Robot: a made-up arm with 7 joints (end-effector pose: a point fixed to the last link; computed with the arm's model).
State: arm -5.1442 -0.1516 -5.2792 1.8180 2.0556 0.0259 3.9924
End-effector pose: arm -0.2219 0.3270 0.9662 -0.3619 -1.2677 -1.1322
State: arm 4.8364 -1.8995 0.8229 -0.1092 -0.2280 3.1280 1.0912
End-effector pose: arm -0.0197 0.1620 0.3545 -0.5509 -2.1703 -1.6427
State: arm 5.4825 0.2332 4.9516 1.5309 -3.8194 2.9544 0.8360
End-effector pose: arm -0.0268 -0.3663 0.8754 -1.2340 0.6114 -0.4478
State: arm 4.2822 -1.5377 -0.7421 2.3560 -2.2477 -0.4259 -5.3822
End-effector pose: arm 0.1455 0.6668 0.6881 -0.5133 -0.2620 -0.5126
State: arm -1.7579 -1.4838 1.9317 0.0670 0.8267 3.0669 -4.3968
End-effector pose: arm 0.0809 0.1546 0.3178 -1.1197 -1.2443 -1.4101
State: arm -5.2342 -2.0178 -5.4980 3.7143 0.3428 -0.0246 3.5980
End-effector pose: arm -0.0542 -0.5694 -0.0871 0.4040 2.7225 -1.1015
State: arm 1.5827 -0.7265 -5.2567 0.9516 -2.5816 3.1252 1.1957
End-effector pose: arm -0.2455 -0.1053 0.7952 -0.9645 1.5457 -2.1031
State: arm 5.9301 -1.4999 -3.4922 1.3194 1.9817 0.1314 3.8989
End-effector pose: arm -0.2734 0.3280 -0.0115 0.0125 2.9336 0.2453
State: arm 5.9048 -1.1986 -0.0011 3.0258 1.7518 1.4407 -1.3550
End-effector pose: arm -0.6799 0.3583 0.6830 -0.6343 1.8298 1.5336
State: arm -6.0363 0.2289 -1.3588 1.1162 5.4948 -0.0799 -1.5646
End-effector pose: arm 0.3294 -0.3796 0.6761 1.5455 1.3297 -0.3679
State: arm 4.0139 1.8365 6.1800 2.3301 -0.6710 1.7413 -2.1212
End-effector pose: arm -0.4305 -0.3603 -0.0923 -1.7182 -0.1618 -0.1071
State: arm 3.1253 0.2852 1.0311 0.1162 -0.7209 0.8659 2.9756
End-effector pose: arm -0.0776 -0.1174 0.3260 -1.4409 -2.1943 -0.8964
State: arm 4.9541 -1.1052 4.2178 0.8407 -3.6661 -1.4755 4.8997
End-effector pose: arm -0.2349 0.2095 0.3450 1.3005 1.6510 0.2869
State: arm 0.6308 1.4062 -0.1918 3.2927 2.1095 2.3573 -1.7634
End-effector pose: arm 0.4594 0.4915 0.6154 0.4573 -1.5256 -0.5630
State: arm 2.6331 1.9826 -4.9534 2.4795 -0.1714 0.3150 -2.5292
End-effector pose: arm -0.7427 0.1670 0.0166 1.3672 -1.5221 -0.1935
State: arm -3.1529 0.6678 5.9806 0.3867 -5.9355 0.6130 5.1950
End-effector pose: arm -0.2201 0.0887 0.2310 -0.4470 2.3359 -0.5355
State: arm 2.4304 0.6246 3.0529 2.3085 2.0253 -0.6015 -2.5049
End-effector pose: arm -0.2027 0.0068 1.0884 0.4324 -0.7532 1.7325
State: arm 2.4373 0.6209 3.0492 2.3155 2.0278 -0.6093 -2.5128
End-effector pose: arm -0.2035 0.0047 1.0881 0.4363 -0.7606 1.7296
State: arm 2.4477 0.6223 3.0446 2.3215 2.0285 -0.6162 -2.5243
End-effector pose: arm -0.2071 0.0039 1.0870 0.4372 -0.7659 1.7264
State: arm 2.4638 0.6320 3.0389 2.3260 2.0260 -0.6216 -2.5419
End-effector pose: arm -0.2155 0.0051 1.0846 0.4335 -0.7677 1.7227
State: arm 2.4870 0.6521 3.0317 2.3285 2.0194 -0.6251 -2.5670
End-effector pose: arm -0.2299 0.0083 1.0802 0.4239 -0.7658 1.7182
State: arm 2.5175 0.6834 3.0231 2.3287 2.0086 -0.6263 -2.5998
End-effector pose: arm -0.2510 0.0129 1.0732 0.4080 -0.7611 1.7129
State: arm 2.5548 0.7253 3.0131 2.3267 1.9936 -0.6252 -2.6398
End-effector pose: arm -0.2785 0.0177 1.0631 0.3859 -0.7556 1.7064
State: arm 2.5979 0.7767 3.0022 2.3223 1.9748 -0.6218 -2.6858
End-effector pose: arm -0.3118 0.0212 1.0491 0.3591 -0.7514 1.6984
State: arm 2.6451 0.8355 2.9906 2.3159 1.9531 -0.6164 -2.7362
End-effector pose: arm -0.3493 0.0219 1.0311 0.3290 -0.7506 1.6887
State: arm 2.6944 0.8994 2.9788 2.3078 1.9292 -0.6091 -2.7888
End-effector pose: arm -0.3891 0.0190 1.0092 0.2973 -0.7546 1.6773
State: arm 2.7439 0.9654 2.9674 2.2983 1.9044 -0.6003 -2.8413
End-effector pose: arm -0.4288 0.0120 0.9840 0.2667 -0.7635 1.6648
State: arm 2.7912 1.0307 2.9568 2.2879 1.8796 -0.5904 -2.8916
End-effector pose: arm -0.4662 0.0014 0.9568 0.2385 -0.7767 1.6513
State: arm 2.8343 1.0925 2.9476 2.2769 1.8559 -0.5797 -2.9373
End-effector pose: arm -0.4994 -0.0114 0.9291 0.2138 -0.7922 1.6378
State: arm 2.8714 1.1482 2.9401 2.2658 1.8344 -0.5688 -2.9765
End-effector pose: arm -0.5273 -0.0248 0.9029 0.1930 -0.8080 1.6251
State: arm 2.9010 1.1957 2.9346 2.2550 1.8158 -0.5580 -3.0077
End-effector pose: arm -0.5493 -0.0369 0.8797 0.1756 -0.8217 1.6141
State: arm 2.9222 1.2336 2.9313 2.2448 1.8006 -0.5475 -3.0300
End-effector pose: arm -0.5655 -0.0461 0.8612 0.1608 -0.8312 1.6051
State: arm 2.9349 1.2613 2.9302 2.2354 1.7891 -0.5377 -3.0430
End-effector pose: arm -0.5763 -0.0516 0.8480 0.1480 -0.8355 1.5989
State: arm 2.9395 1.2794 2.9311 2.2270 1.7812 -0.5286 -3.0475
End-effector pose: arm -0.5827 -0.0530 0.8401 0.1362 -0.8344 1.5954
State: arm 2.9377 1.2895 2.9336 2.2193 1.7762 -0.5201 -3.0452
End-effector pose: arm -0.5854 -0.0510 0.8369 0.1256 -0.8283 1.5941
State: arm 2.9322 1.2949 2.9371 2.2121 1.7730 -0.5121 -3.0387
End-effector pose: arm -0.5861 -0.0469 0.8364 0.1156 -0.8194 1.5945
